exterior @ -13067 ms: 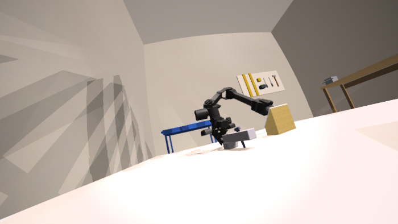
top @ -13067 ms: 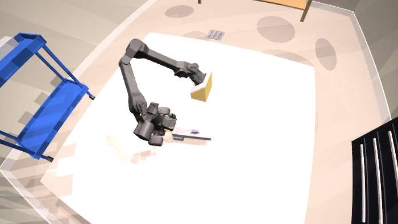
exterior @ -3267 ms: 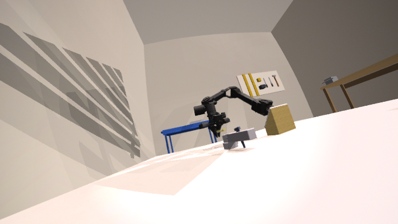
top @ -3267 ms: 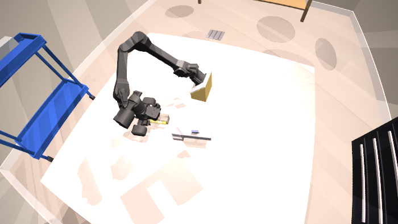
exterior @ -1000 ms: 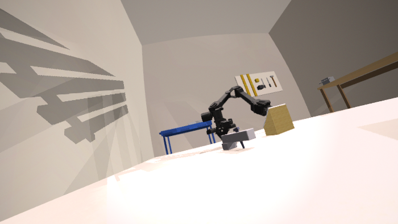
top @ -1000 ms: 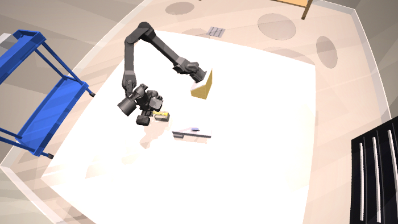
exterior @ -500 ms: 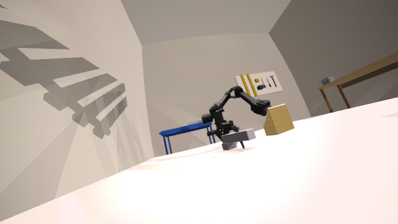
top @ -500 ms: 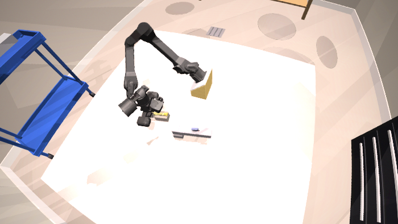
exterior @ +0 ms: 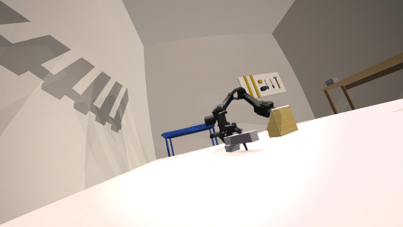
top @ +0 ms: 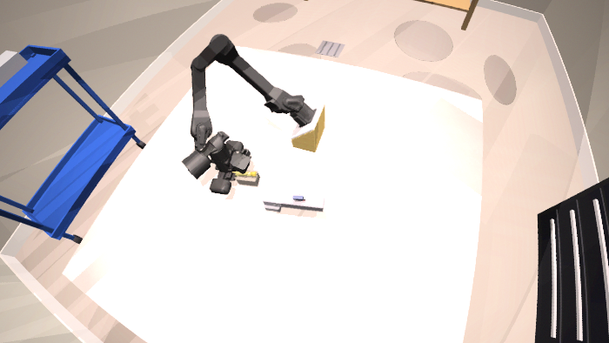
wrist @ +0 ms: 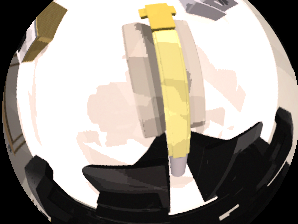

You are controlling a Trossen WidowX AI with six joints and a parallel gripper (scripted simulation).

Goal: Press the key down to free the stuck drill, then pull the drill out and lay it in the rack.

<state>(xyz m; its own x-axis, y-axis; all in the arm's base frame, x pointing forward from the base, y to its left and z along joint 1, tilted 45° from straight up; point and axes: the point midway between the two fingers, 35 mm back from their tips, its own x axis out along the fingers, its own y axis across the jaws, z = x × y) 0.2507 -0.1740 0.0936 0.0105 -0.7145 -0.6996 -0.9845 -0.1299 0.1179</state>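
Now: gripper tip 1 cm past the yellow drill, 4 cm to the right of it and 4 cm below it. Also, from my gripper tip: tan rack 1 cm behind, 5 cm to the left, 1 cm above; then pin 3 cm ahead, 26 cm to the left, 5 cm above; then grey block 3 cm ahead, 23 cm to the left, 4 cm above.
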